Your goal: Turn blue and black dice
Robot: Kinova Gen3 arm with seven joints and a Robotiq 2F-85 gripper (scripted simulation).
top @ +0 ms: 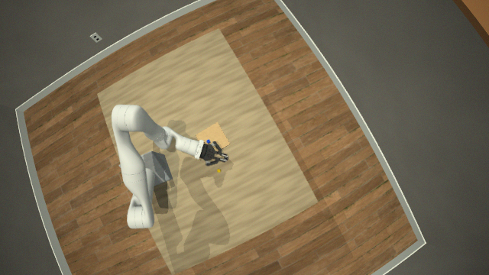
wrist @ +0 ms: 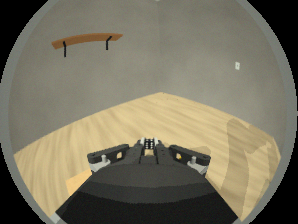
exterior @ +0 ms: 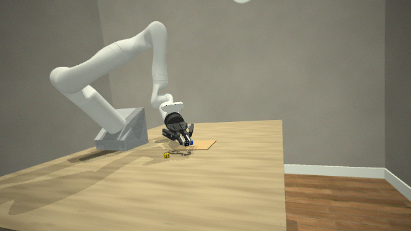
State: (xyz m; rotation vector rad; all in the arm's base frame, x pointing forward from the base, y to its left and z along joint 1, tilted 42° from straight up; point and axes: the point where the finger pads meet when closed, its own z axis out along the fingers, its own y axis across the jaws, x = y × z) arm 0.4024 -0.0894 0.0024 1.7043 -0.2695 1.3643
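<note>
My hand is 50 mm past the yellow die, 50 mm to the left of it and 40 mm above it. The rest, counted from my hand: black die: 10 mm ahead, 10 mm to the right, 10 mm below; tan mat: 20 mm behind, 120 mm to the left, 50 mm below; blue die: 40 mm behind, 120 mm to the left, 40 mm below.
</note>
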